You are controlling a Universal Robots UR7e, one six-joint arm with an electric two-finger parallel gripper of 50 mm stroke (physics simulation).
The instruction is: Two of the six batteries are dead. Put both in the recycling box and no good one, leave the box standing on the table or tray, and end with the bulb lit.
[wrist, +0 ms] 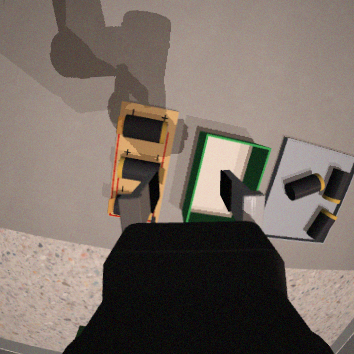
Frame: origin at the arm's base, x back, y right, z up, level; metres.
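Seen in the pictures: gripper, fingertip midpoint: (189,183).
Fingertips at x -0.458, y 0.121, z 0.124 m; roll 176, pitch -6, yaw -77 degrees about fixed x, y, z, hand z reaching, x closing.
Note:
A point is followed by its place in that frame.
A wooden battery holder (141,148) @[y 0.179, x -0.467, z -0.047 m] lies left of centre in the wrist view. Two black batteries, the upper one (142,128) @[y 0.178, x -0.432, z -0.011 m] and the middle one (136,168) @[y 0.179, x -0.492, z -0.012 m], lie in it; a third at its lower end is mostly hidden by the left finger. The bulb does not show. The green-walled recycling box (196,172) @[y 0.091, x -0.480, z -0.002 m] stands upright to the right, its visible white inside bare. Three black batteries with yellow ends, one (301,187) @[y -0.106, x -0.479, z -0.022 m], another (336,185) @[y -0.185, x -0.464, z -0.024 m] and a third (320,227) @[y -0.189, x -0.554, z -0.024 m], lie on the grey tray. My gripper (189,183) @[y 0.121, x -0.458, z 0.124 m] is open and empty, its fingers above the holder's lower right and the box.
The grey tray (290,157) @[y -0.087, x -0.434, z -0.054 m] lies just right of the box. A speckled surface (45,270) runs along the near side of the grey mat (250,60) @[y 0.031, x -0.294, z -0.057 m]. A small dark green corner (81,331) shows at the lower left. The arm's shadow falls across the upper left and the holder.

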